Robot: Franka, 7 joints.
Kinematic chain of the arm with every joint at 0, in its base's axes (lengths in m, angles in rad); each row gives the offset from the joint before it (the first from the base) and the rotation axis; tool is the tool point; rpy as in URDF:
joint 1: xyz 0 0 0.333 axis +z
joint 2: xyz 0 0 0 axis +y
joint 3: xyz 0 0 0.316 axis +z
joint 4: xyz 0.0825 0 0 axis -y
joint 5: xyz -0.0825 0 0.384 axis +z
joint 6: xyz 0 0 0 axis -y
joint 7: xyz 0.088 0 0 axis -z
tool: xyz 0 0 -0.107 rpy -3.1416 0 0
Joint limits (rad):
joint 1: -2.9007..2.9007
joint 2: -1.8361..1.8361
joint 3: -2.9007..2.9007
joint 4: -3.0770..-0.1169
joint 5: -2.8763..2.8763
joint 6: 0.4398..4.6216
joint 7: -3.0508..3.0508
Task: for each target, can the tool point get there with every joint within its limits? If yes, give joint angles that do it. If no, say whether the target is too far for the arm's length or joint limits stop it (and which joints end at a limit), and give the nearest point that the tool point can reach.
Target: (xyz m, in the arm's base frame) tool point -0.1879 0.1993 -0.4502
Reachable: no: joint limits stop it (at a limit: joint 2) | nearest point -0.1888 0.2003 -0.3607 | short by 0.090 m
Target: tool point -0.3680 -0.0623 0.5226
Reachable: yes | joints -1.1282 1.3598 -2.2418 -2.4875 0.8777 1.8373 -1.7208
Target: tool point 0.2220 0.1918 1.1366
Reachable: yes | joints -1.5773 -0.2249 1.6333 -0.4204 -1.4614 2.4193 0.8551
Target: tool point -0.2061 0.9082 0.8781
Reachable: no: too far | nearest point -0.1639 0.7220 0.7664 | short by 0.221 m
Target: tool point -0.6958 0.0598 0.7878
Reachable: yes | joints 0.3482 -0.9019 1.7009 -0.8087 0.0221 3.3161 -2.1454
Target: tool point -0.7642 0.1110 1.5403
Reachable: no: too far | nearest point -0.4575 0.0664 1.0557 | short by 0.575 m
